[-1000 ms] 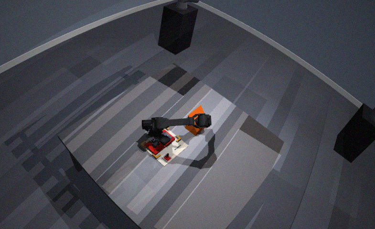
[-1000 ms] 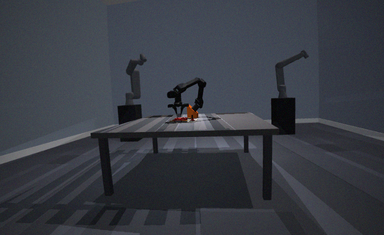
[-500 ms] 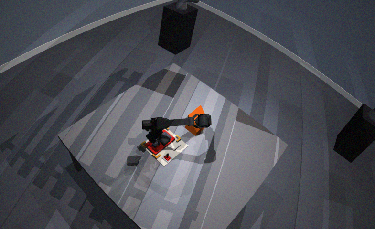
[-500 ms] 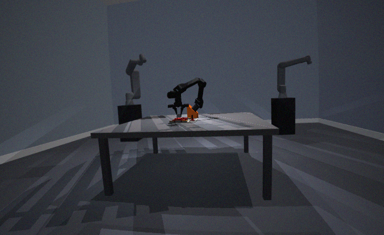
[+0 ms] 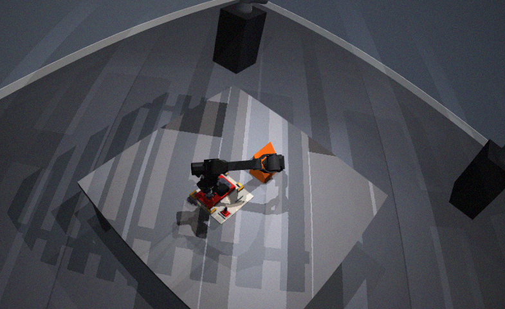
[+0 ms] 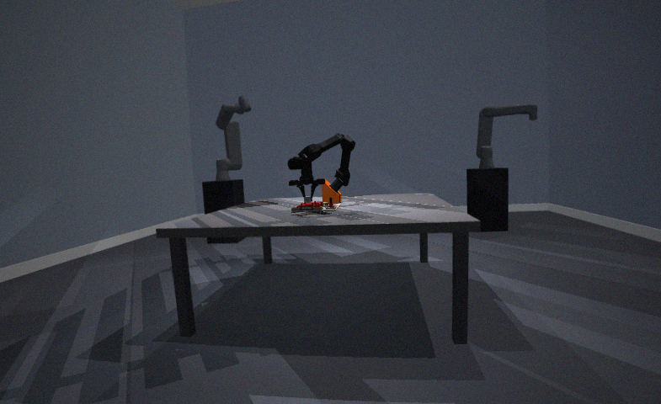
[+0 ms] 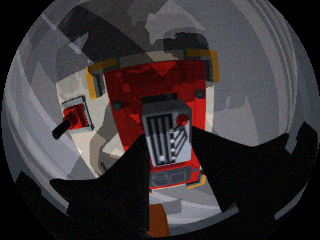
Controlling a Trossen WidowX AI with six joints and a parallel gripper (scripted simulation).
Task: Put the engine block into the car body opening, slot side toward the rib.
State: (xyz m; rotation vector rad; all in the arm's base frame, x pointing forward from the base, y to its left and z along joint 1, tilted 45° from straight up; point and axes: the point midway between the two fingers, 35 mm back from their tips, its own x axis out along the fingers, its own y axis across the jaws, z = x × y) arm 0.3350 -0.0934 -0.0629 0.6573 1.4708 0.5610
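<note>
Now: the grey ribbed engine block 1 cm below my gripper tip.
</note>
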